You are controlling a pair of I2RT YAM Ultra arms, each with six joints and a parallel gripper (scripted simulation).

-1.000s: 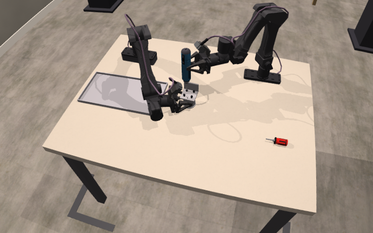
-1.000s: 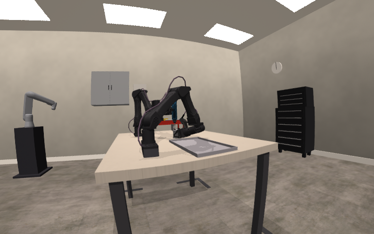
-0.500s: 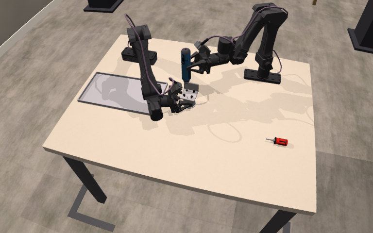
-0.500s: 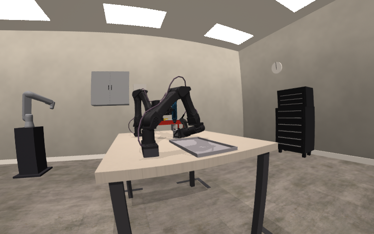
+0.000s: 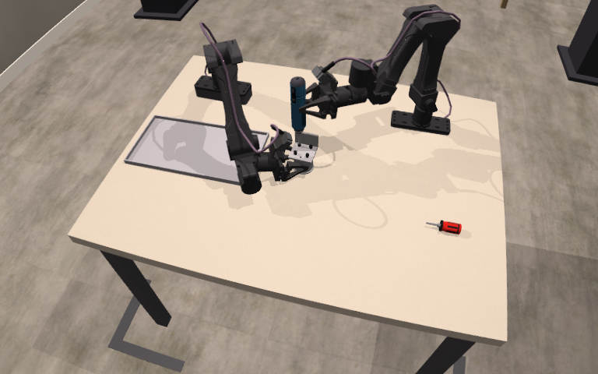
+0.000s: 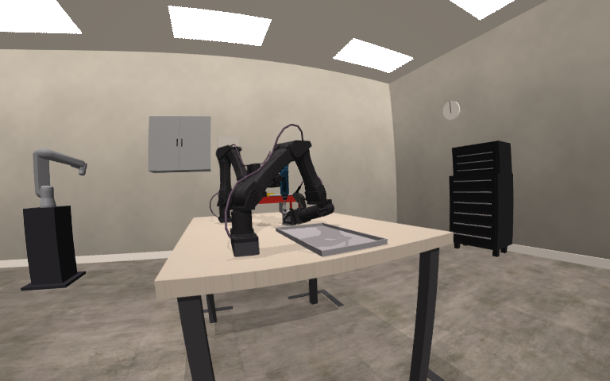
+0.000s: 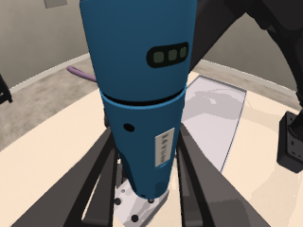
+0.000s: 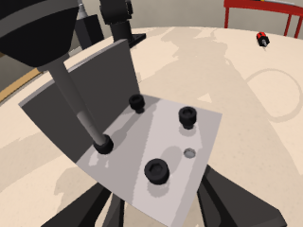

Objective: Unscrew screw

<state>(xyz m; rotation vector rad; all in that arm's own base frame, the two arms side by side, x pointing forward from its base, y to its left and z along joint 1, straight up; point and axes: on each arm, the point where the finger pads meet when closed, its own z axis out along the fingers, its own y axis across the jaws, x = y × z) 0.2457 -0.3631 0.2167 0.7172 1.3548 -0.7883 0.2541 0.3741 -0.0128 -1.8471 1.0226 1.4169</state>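
Now: right hand 5 cm below the grey L-shaped bracket. The rest, counted from my right hand: shallow grey tray (35 cm to the right, 2 cm below); then small red-handled screwdriver (14 cm ahead, 43 cm to the left, 1 cm below).
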